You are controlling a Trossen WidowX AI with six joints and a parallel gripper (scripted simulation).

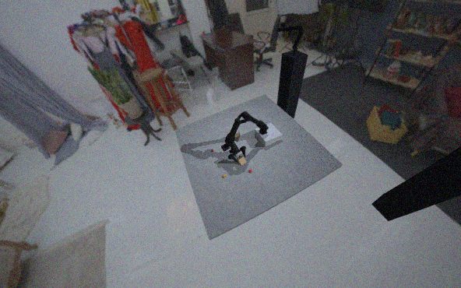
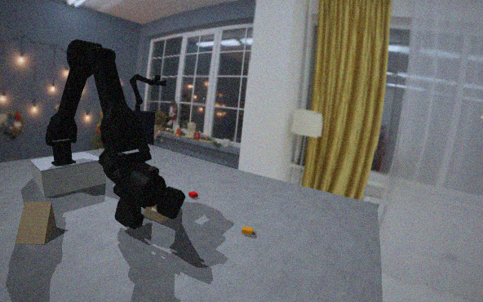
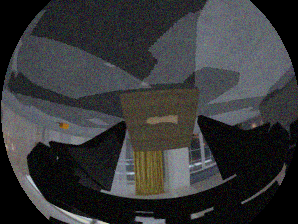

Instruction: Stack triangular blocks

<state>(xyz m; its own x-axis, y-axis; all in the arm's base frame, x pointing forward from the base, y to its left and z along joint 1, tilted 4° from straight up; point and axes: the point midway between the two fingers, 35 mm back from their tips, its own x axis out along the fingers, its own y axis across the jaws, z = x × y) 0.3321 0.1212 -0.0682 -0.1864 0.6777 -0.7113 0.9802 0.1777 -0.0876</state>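
The small red brick lies 140 mm to the left of my gripper tip, 20 mm behind it and 10 mm below it. The rest, counted from my gripper tip: small orange brick (210 mm ahead, 70 mm to the left, 10 mm below).
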